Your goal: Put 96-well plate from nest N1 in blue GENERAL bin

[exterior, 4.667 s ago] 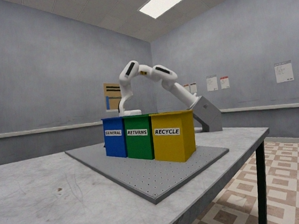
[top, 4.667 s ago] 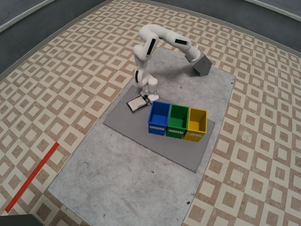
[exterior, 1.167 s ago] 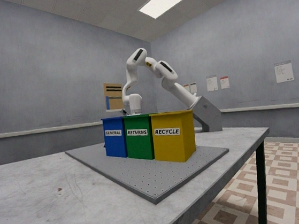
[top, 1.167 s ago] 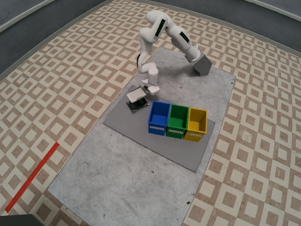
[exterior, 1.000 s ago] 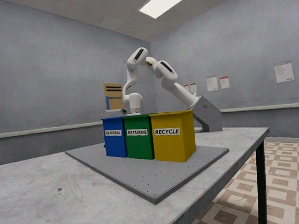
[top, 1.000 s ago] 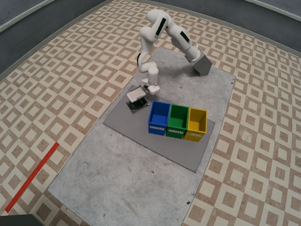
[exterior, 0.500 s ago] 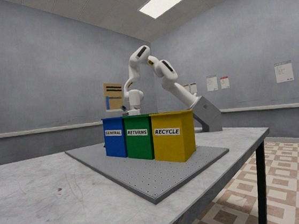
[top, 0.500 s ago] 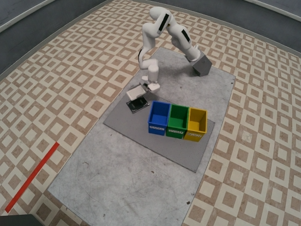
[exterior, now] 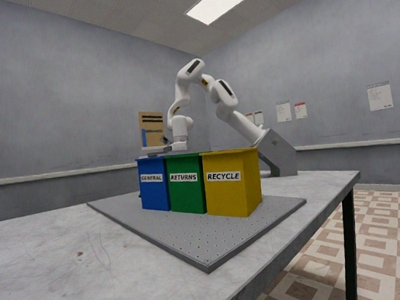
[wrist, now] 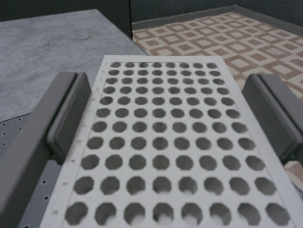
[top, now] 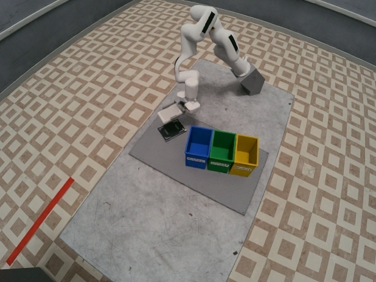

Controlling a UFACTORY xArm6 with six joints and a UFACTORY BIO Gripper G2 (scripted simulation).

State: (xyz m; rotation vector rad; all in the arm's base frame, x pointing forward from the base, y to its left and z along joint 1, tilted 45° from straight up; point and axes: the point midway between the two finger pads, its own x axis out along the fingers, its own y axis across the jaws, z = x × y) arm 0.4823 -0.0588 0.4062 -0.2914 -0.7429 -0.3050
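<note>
Now: hand 240 mm to the right of the blue general bin, 100 mm above it and 80 mm short of it. From my hand the other things lie so: white 96-well plate: 10 mm below; green returns bin: 370 mm to the left, 100 mm below, 40 mm ahead; black plate nest N1: 180 mm below.
</note>
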